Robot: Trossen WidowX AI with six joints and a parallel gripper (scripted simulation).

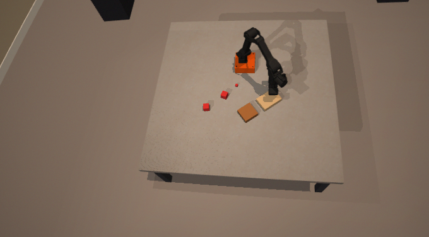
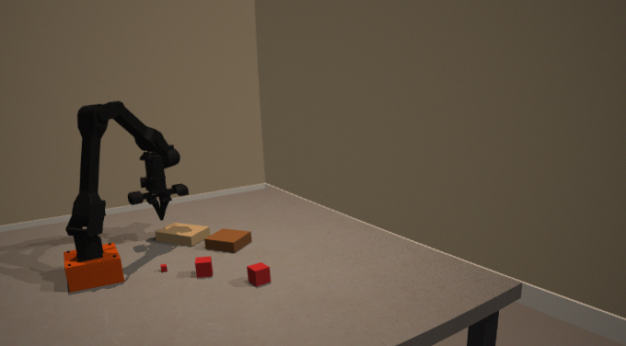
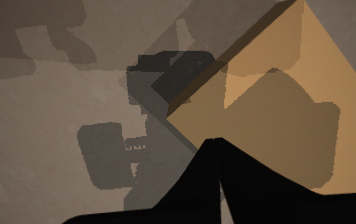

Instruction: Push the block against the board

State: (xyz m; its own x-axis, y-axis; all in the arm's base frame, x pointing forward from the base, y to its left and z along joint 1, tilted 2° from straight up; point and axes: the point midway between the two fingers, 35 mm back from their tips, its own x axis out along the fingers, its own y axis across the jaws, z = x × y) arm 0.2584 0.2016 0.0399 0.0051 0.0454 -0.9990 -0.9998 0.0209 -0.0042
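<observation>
The board is 6 cm ahead of my gripper tip, 3 cm to the right of it and 5 cm below it. From my gripper tip the other things lie so: square block 15 cm ahead, 17 cm to the right, 5 cm below; then red cube 7 cm behind, 25 cm to the right, 6 cm below.
</observation>
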